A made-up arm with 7 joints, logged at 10 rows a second.
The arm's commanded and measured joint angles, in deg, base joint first. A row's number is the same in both.
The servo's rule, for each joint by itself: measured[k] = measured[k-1] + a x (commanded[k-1-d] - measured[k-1]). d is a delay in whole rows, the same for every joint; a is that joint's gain. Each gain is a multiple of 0.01, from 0.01 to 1. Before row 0 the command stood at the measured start. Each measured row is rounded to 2 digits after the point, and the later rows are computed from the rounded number. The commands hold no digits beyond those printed.
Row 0, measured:
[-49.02, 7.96, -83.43, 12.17, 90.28, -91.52, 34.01]
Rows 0 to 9, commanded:
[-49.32, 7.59, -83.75, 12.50, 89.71, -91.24, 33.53]
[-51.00, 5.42, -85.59, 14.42, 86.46, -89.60, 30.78]
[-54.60, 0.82, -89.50, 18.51, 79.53, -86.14, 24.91]
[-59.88, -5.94, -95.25, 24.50, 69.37, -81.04, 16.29]
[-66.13, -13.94, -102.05, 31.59, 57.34, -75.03, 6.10]
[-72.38, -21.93, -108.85, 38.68, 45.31, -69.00, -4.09]
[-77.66, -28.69, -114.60, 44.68, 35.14, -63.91, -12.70]
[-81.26, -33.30, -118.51, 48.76, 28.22, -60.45, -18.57]
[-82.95, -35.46, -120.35, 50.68, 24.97, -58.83, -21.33]
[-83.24, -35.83, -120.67, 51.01, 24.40, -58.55, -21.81]
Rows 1 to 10, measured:
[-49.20, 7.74, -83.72, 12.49, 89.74, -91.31, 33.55]
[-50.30, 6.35, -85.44, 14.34, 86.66, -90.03, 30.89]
[-52.92, 3.03, -89.18, 18.34, 79.96, -87.11, 25.15]
[-57.17, -2.35, -94.76, 24.25, 70.01, -82.56, 16.64]
[-62.64, -9.30, -101.47, 31.30, 58.10, -76.91, 6.52]
[-68.58, -16.88, -108.26, 38.38, 46.08, -70.98, -3.67]
[-74.12, -23.97, -114.09, 44.43, 35.80, -65.68, -12.34]
[-78.48, -29.57, -118.16, 48.59, 28.67, -61.76, -18.32]
[-81.21, -33.10, -120.17, 50.60, 25.19, -59.56, -21.21]
[-82.45, -34.74, -120.63, 50.99, 24.45, -58.80, -21.79]
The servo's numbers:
d 0
a 0.61 0.60 0.92 0.96 0.94 0.75 0.96

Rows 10 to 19, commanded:
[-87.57, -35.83, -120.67, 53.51, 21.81, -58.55, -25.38]
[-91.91, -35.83, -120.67, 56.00, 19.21, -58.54, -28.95]
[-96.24, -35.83, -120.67, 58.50, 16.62, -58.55, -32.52]
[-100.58, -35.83, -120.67, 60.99, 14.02, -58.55, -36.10]
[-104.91, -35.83, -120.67, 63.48, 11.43, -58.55, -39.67]
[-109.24, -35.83, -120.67, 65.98, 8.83, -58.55, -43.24]
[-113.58, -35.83, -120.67, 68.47, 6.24, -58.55, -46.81]
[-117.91, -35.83, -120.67, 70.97, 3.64, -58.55, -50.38]
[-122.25, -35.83, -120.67, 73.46, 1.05, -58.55, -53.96]
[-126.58, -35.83, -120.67, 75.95, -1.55, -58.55, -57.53]
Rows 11 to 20, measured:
[-85.57, -35.39, -120.67, 53.41, 21.97, -58.61, -25.24]
[-89.44, -35.65, -120.67, 55.90, 19.38, -58.56, -28.80]
[-93.59, -35.76, -120.67, 58.40, 16.79, -58.55, -32.37]
[-97.85, -35.80, -120.67, 60.89, 14.19, -58.55, -35.95]
[-102.16, -35.82, -120.67, 63.38, 11.60, -58.55, -39.52]
[-106.48, -35.83, -120.67, 65.88, 9.00, -58.55, -43.09]
[-110.81, -35.83, -120.67, 68.37, 6.41, -58.55, -46.66]
[-115.14, -35.83, -120.67, 70.87, 3.81, -58.55, -50.23]
[-119.48, -35.83, -120.67, 73.36, 1.22, -58.55, -53.81]
[-123.81, -35.83, -120.67, 75.85, -1.38, -58.55, -57.38]

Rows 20 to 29, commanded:
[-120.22, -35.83, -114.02, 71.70, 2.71, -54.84, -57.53]
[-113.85, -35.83, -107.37, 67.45, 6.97, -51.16, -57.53]
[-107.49, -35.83, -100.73, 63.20, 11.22, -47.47, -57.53]
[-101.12, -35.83, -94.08, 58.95, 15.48, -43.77, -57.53]
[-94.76, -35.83, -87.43, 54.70, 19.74, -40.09, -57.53]
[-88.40, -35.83, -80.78, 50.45, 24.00, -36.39, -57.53]
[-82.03, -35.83, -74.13, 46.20, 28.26, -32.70, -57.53]
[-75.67, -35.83, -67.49, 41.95, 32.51, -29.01, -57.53]
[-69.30, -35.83, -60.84, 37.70, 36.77, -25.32, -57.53]
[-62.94, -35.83, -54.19, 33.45, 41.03, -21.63, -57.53]
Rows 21 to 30, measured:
[-121.62, -35.83, -114.55, 71.87, 2.46, -55.77, -57.52]
[-116.88, -35.83, -107.94, 67.63, 6.70, -52.31, -57.53]
[-111.15, -35.83, -101.31, 63.38, 10.95, -48.68, -57.53]
[-105.03, -35.83, -94.66, 59.13, 15.21, -45.00, -57.53]
[-98.77, -35.83, -88.01, 54.88, 19.47, -41.32, -57.53]
[-92.44, -35.83, -81.36, 50.63, 23.73, -37.62, -57.53]
[-86.09, -35.83, -74.71, 46.38, 27.99, -33.93, -57.53]
[-79.73, -35.83, -68.07, 42.13, 32.24, -30.24, -57.53]
[-73.37, -35.83, -61.42, 37.88, 36.50, -26.55, -57.53]
[-67.01, -35.83, -54.77, 33.63, 40.76, -22.86, -57.53]

